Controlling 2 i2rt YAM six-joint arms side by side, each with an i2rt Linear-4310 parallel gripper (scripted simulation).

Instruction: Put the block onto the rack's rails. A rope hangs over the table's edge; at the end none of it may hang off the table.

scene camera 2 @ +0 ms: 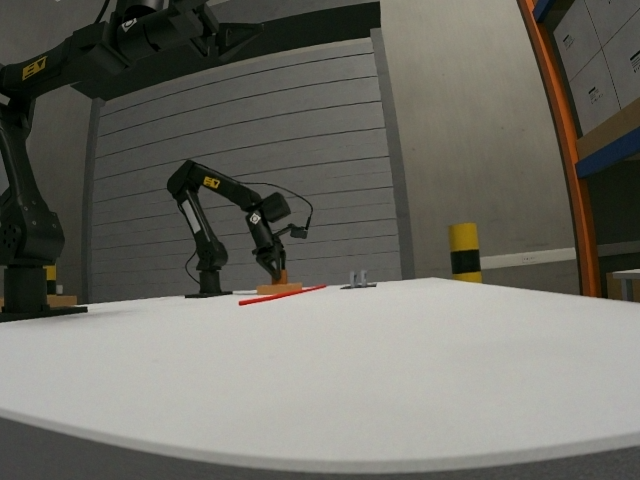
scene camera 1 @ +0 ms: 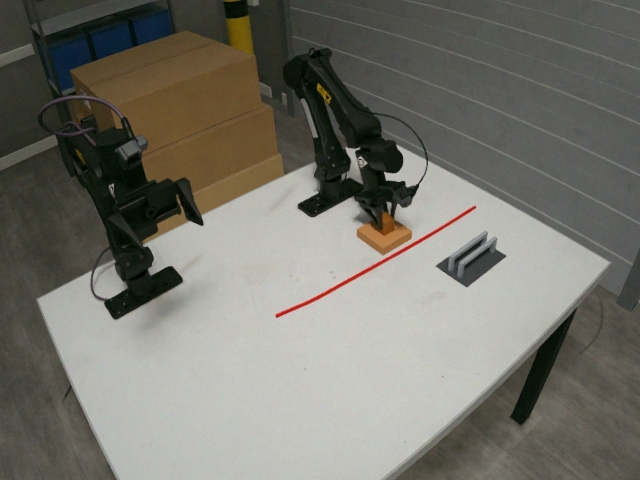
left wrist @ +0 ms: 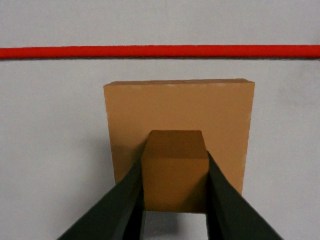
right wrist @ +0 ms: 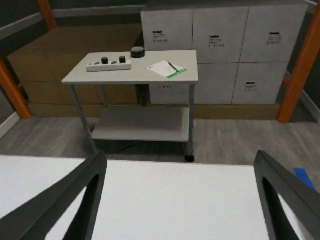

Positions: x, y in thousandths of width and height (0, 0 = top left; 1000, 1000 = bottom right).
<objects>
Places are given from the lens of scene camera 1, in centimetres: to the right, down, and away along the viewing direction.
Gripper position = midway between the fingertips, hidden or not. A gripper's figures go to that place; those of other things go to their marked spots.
my left gripper (scene camera 1: 602, 472): 16, -3, 128
my right gripper (scene camera 1: 273, 495): -21, 0, 71
orange block (scene camera 1: 615, 489): 18, -1, 128
rack (scene camera 1: 729, 566): 35, 8, 119
</objects>
